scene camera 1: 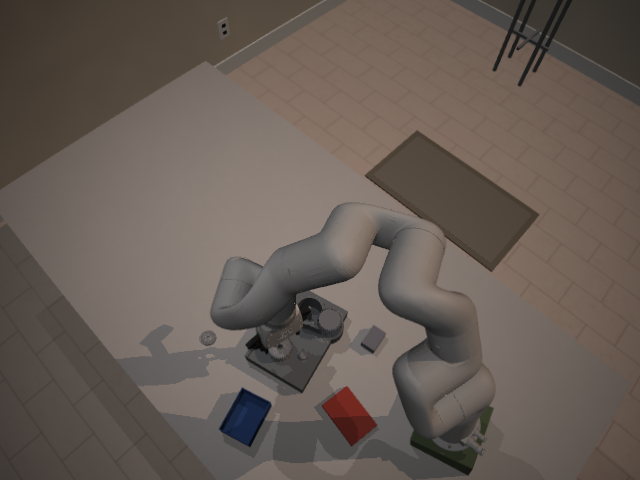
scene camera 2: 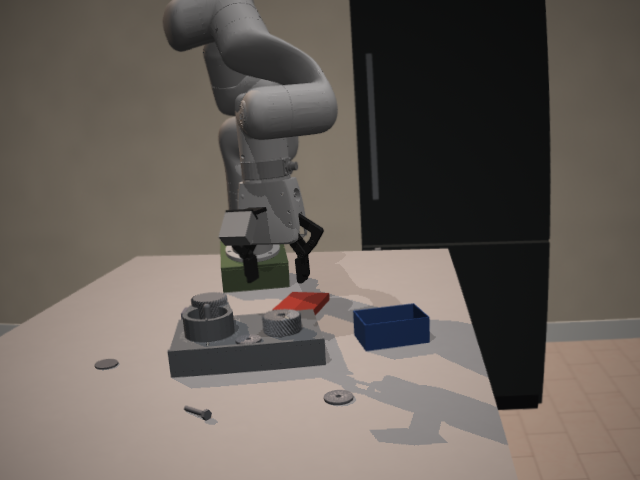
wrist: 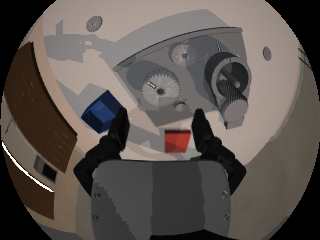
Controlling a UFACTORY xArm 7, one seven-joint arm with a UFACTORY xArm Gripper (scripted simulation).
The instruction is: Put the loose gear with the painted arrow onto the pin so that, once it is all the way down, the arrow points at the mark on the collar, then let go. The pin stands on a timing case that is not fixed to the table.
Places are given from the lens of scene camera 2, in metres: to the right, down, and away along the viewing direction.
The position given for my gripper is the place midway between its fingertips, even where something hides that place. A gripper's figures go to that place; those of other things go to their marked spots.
my gripper (scene camera 2: 277,281): -0.07, 0.07, 0.98
gear (scene camera 2: 285,322): -0.05, 0.13, 0.97
blue bin (scene camera 2: 416,330): 0.16, 0.15, 1.00
grey timing case (scene camera 2: 207,333): -0.18, 0.15, 0.96
red block (scene camera 2: 296,300): -0.05, 0.12, 1.24
The marked spots on the red block and the grey timing case are 0.31 m apart.
